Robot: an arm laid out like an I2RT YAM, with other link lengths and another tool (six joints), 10 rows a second.
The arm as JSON. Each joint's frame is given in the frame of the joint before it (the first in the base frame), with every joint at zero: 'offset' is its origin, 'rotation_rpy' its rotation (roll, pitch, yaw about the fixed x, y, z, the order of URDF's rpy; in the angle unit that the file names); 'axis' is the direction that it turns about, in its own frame. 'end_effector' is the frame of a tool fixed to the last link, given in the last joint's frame.
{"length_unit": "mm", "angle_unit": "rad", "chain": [
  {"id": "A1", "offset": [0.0, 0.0, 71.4], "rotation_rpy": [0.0, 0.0, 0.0], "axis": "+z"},
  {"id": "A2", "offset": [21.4, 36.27, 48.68], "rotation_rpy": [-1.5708, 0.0, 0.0], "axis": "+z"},
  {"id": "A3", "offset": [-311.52, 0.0, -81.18], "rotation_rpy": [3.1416, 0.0, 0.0], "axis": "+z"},
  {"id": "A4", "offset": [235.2, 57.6, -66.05], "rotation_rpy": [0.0, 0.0, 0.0], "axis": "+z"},
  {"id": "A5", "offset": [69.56, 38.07, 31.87], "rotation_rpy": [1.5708, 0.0, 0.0], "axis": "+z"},
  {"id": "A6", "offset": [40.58, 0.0, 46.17], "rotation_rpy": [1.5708, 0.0, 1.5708], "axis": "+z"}
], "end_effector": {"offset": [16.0, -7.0, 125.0], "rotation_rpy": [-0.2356, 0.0, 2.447]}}
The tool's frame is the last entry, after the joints.
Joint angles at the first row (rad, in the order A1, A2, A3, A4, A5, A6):
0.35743 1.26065 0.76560 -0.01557 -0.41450 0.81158
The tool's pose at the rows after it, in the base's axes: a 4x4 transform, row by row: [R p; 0 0 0 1], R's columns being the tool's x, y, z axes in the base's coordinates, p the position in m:
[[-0.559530 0.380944 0.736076 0.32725], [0.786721 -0.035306 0.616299 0.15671], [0.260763 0.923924 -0.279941 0.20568], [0 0 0 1]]
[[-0.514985 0.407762 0.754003 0.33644], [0.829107 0.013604 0.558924 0.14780], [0.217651 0.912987 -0.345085 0.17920], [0 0 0 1]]
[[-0.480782 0.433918 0.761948 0.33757], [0.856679 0.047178 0.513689 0.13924], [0.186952 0.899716 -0.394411 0.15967], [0 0 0 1]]
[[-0.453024 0.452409 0.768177 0.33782], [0.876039 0.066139 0.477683 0.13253], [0.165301 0.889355 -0.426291 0.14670], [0 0 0 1]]
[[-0.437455 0.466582 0.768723 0.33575], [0.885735 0.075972 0.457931 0.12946], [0.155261 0.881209 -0.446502 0.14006], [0 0 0 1]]
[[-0.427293 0.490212 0.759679 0.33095], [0.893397 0.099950 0.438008 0.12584], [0.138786 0.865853 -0.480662 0.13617], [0 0 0 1]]
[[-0.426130 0.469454 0.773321 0.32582], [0.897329 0.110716 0.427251 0.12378], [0.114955 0.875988 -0.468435 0.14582], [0 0 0 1]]
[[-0.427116 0.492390 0.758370 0.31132], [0.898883 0.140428 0.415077 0.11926], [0.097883 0.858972 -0.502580 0.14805], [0 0 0 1]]
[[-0.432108 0.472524 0.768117 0.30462], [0.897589 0.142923 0.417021 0.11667], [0.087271 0.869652 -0.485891 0.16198], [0 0 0 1]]
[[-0.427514 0.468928 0.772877 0.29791], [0.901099 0.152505 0.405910 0.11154], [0.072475 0.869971 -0.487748 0.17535], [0 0 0 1]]
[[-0.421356 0.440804 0.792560 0.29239], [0.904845 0.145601 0.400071 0.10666], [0.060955 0.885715 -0.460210 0.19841], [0 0 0 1]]
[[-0.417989 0.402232 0.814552 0.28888], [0.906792 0.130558 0.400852 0.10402], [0.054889 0.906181 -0.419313 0.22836], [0 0 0 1]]
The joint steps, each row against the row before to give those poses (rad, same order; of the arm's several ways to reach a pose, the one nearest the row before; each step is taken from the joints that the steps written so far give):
0.00150 0.06301 -0.03691 0.06306 0.05840 -0.02305
0.00003 0.06284 -0.01843 0.02000 0.07048 -0.02450
0.00001 0.03235 -0.02295 0.00763 0.05081 -0.01235
-0.00001 0.02147 -0.01691 0.00769 0.03842 -0.00311
0.00456 0.00623 -0.00924 -0.00450 0.02296 0.00307
0.00617 -0.00456 0.00760 -0.04894 0.02304 -0.00611
0.01377 -0.04431 -0.00147 -0.02629 0.02910 -0.00460
0.01380 -0.04766 0.00454 -0.09019 0.01999 -0.00767
0.00466 -0.05665 0.01078 -0.04777 0.00770 -0.00614
0.00152 -0.04767 0.03053 -0.07955 0.01531 -0.00614
-0.00003 -0.06276 0.04140 -0.07215 0.01384 -0.00156
0.00156 -0.05377 0.06589 -0.07369 0.00924 0.00153

